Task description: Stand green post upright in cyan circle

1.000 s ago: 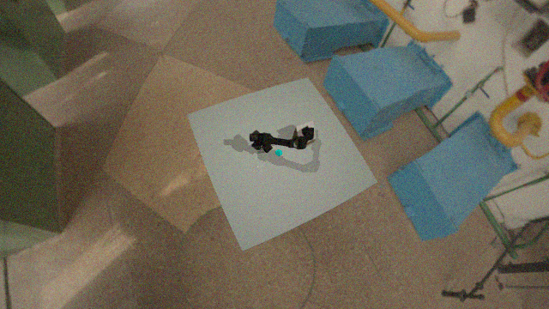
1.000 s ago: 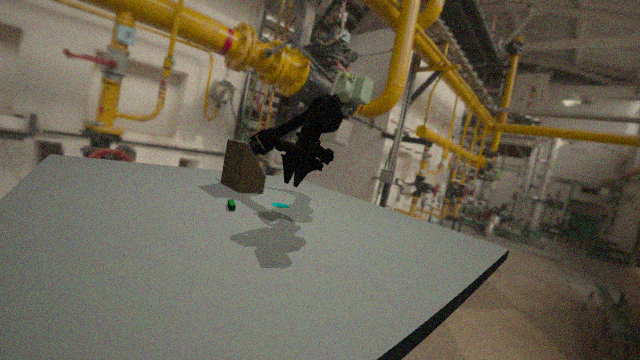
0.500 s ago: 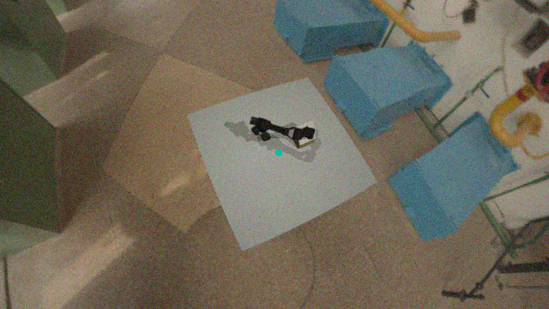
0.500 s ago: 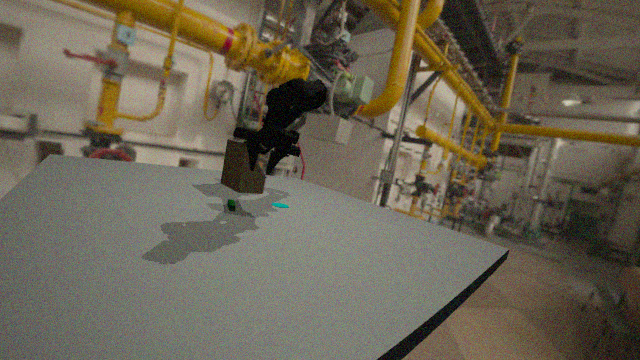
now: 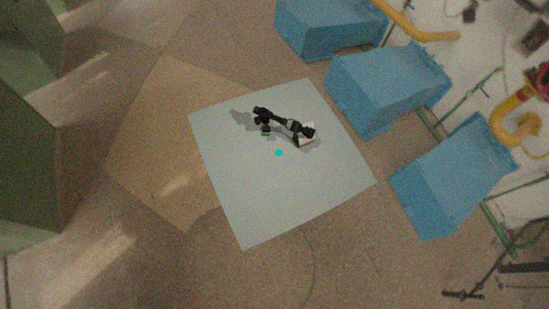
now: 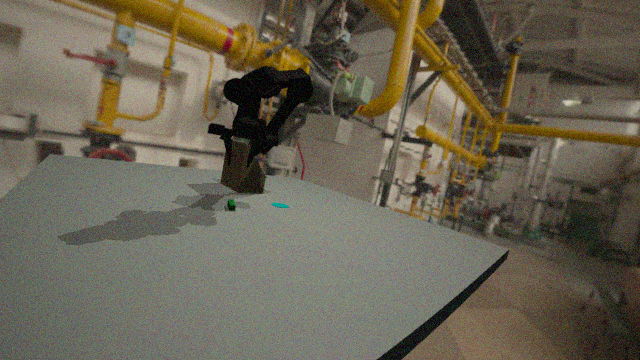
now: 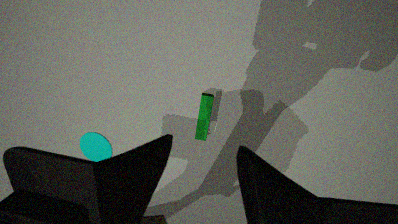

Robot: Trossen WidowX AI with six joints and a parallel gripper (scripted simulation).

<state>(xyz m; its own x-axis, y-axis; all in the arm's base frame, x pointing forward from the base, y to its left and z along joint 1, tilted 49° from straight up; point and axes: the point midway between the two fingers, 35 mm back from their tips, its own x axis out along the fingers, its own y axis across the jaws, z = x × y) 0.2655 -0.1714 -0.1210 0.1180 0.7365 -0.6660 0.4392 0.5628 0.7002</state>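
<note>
The green post lies 12 cm below my gripper tip, 2 cm behind it and 1 cm to the left of it. Also, from my gripper tip: cyan circle 21 cm to the left, 12 cm below, 2 cm behind.
</note>
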